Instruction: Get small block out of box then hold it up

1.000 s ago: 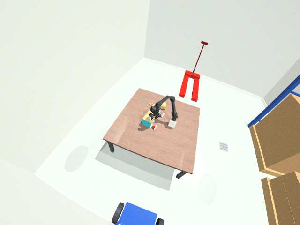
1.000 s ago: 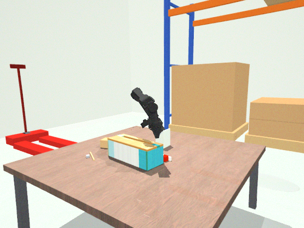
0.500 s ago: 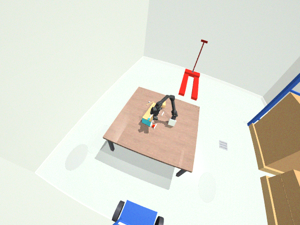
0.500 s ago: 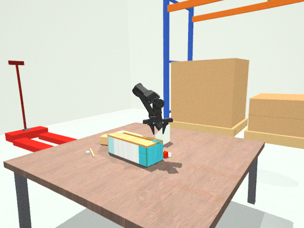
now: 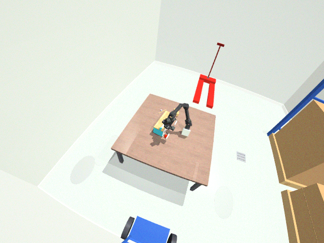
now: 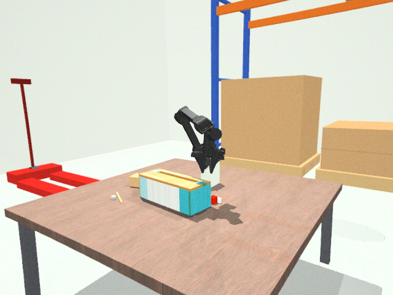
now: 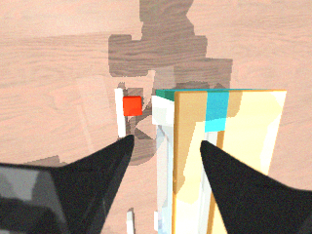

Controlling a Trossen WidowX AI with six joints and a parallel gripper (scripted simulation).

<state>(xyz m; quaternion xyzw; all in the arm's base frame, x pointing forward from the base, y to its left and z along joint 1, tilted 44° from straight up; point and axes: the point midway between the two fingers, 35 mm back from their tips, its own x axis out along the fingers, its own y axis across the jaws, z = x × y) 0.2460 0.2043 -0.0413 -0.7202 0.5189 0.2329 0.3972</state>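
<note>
The small red block lies 14 cm below my gripper tip, 3 cm behind it and 1 cm to the left of it. The rest, counted from my gripper tip: thin wooden stick 43 cm to the right, 22 cm ahead, 15 cm below; box 16 cm to the right, 10 cm below, 4 cm ahead; tan block 50 cm to the right, 13 cm below, 1 cm ahead.
</note>
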